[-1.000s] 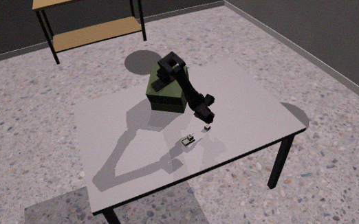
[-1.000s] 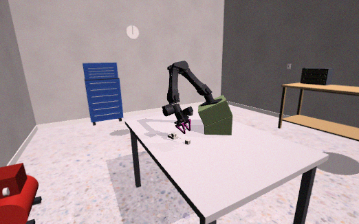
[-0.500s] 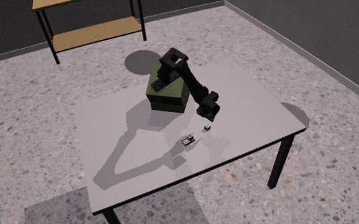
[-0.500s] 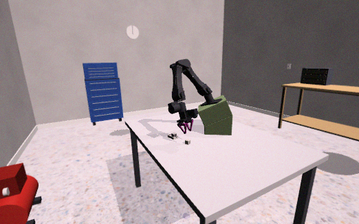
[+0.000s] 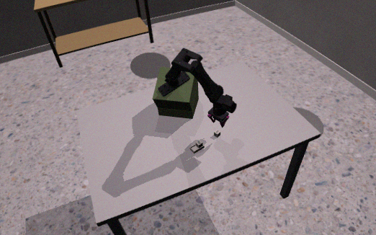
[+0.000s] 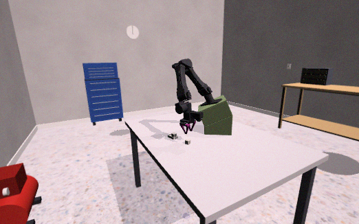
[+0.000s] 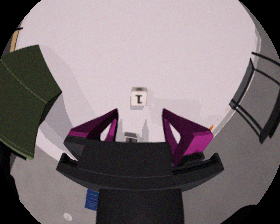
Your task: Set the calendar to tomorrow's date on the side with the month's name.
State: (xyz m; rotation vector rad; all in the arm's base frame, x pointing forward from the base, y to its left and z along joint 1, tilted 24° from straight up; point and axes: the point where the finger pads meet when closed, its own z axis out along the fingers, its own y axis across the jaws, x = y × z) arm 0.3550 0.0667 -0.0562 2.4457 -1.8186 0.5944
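Right now my hand is 10 mm to the left of the white cube and 80 mm above it. Also, from my hand: calendar tray 10 mm ahead, 160 mm to the right, 80 mm below.
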